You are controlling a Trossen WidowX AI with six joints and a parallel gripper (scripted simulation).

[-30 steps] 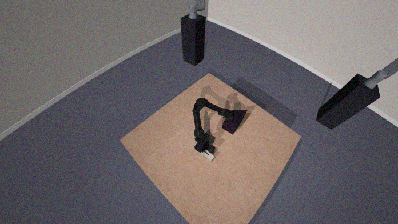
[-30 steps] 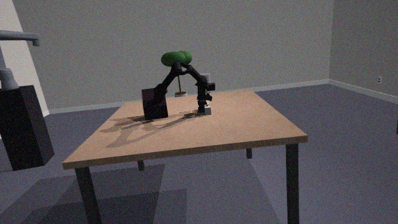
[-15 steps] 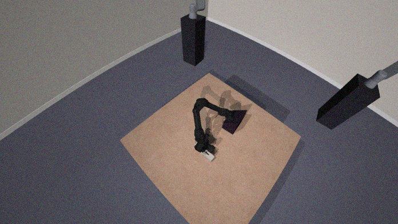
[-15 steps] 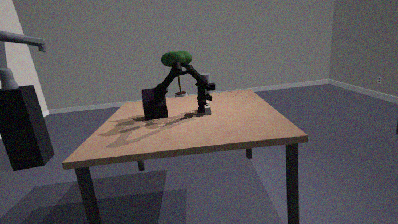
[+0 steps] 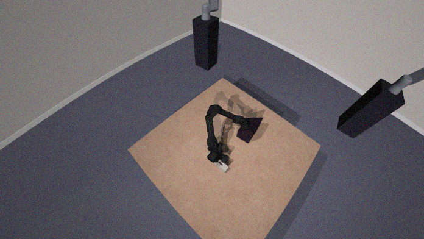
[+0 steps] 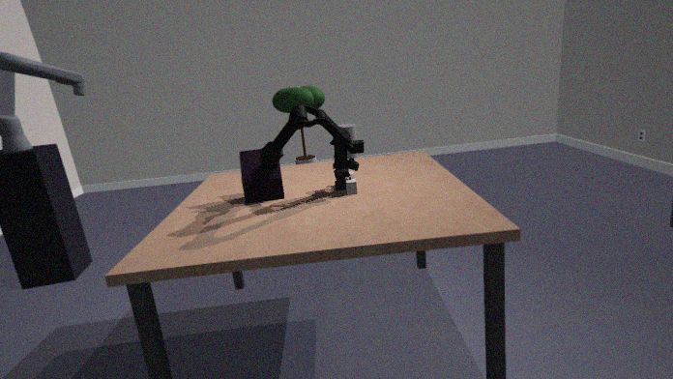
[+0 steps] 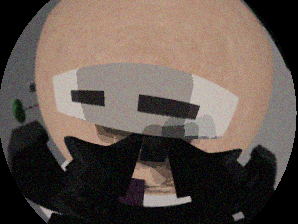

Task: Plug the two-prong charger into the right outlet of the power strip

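Now: gripper tip 2 cm short of the dark two-prong charger and 1 cm below it.
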